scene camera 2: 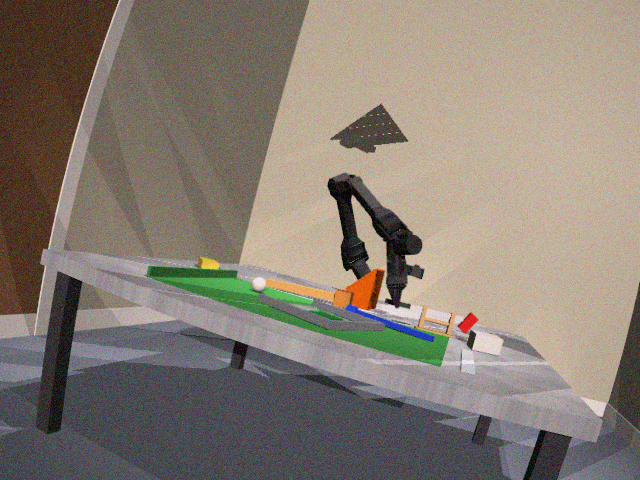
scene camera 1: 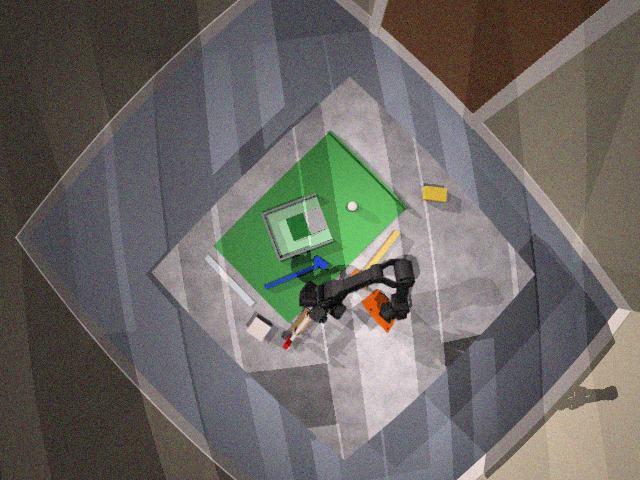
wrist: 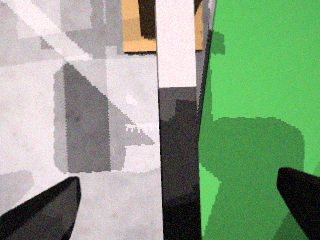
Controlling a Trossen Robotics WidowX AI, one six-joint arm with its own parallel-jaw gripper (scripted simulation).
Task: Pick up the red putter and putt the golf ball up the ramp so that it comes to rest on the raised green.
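The gripper (scene camera 2: 396,306) is open and there's nothing held in it, and you get the same gripper (wrist: 180,181) from the wrist as well.
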